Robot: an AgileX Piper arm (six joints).
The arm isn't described. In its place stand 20 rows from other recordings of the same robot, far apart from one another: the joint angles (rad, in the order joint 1, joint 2, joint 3, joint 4, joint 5, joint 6), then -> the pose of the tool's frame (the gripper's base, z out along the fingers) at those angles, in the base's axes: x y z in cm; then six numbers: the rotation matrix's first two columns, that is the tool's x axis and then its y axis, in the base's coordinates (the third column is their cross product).
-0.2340 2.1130 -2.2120 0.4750 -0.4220 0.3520 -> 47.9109 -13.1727 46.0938 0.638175 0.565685 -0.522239 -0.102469 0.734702 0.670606
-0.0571 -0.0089 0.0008 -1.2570 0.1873 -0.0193 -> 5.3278 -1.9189 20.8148 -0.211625 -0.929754 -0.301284 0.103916 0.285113 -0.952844
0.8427 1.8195 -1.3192 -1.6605 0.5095 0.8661 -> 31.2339 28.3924 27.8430 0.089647 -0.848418 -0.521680 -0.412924 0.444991 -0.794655
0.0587 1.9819 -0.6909 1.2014 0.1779 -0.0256 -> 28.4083 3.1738 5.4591 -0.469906 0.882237 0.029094 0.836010 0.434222 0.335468
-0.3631 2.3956 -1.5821 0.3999 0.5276 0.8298 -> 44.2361 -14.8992 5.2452 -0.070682 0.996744 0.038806 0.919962 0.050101 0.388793
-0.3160 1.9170 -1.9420 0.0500 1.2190 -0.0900 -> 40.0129 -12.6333 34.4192 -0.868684 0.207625 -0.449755 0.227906 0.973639 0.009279
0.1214 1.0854 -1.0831 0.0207 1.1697 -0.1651 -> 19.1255 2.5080 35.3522 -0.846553 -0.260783 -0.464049 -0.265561 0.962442 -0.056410
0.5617 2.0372 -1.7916 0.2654 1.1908 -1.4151 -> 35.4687 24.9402 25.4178 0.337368 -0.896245 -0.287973 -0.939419 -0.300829 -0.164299
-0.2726 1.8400 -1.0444 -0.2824 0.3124 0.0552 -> 34.9755 -10.5870 16.1774 -0.862865 0.021318 -0.504985 0.131771 0.974047 -0.184036
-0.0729 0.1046 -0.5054 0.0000 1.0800 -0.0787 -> 0.9834 -0.0718 27.7096 -0.560540 -0.037892 -0.827260 0.028856 0.997452 -0.065240
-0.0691 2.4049 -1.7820 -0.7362 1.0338 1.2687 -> 46.7665 -8.4997 10.1451 -0.561396 0.645572 -0.517756 0.824162 0.492687 -0.279314
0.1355 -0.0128 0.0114 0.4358 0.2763 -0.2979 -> 5.2232 1.7697 18.7416 -0.189918 0.097395 -0.976957 -0.225130 0.964234 0.139891
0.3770 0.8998 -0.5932 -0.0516 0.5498 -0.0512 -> 15.8569 6.0146 27.1838 -0.610117 -0.343774 -0.713846 -0.409841 0.908000 -0.086988
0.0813 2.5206 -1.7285 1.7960 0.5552 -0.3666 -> 51.7699 8.9093 6.8228 -0.554108 0.811016 0.187660 0.480986 0.127929 0.867345
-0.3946 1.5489 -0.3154 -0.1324 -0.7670 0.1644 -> 22.4540 -8.4477 15.2818 -0.323830 0.209016 -0.922739 0.327435 0.939781 0.097965
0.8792 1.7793 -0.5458 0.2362 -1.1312 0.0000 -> 21.1562 22.5287 16.9537 -0.079466 0.060181 -0.995019 -0.612845 0.784303 0.096381
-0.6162 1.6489 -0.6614 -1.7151 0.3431 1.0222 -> 21.9373 -19.2480 15.4315 -0.935501 -0.083363 -0.343348 0.157916 0.770656 -0.617376
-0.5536 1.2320 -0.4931 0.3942 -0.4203 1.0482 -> 19.8447 -13.9419 24.4439 0.605022 0.772352 -0.193442 0.319194 -0.012706 0.947604
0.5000 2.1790 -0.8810 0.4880 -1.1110 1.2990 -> 35.4972 15.0353 9.3344 -0.075798 0.991776 -0.103124 0.129029 0.112307 0.985261
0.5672 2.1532 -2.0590 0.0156 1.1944 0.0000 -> 39.6818 25.4349 27.2984 -0.789596 -0.496194 -0.361011 -0.537115 0.843365 0.015599
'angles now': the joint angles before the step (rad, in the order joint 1, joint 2, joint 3, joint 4, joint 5, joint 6). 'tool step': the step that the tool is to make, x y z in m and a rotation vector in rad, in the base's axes. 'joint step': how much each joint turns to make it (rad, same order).
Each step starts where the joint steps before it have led.
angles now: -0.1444, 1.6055, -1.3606, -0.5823, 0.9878, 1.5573
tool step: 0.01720, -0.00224, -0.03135, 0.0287, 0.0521, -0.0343
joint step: 0.0000, 0.0914, 0.0000, -0.0022, -0.0136, 0.0532
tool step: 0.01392, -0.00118, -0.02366, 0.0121, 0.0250, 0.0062
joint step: 0.0000, 0.0695, -0.0021, -0.0049, -0.0387, 0.0193
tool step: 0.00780, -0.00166, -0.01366, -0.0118, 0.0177, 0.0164
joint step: 0.0000, 0.0409, -0.0010, -0.0224, -0.0259, 0.0059
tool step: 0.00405, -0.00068, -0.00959, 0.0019, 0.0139, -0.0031
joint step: 0.0000, 0.0269, -0.0009, -0.0063, -0.0080, 0.0118
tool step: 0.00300, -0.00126, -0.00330, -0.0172, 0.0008, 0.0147
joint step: 0.0000, 0.0124, -0.0012, -0.0229, -0.0145, 0.0023
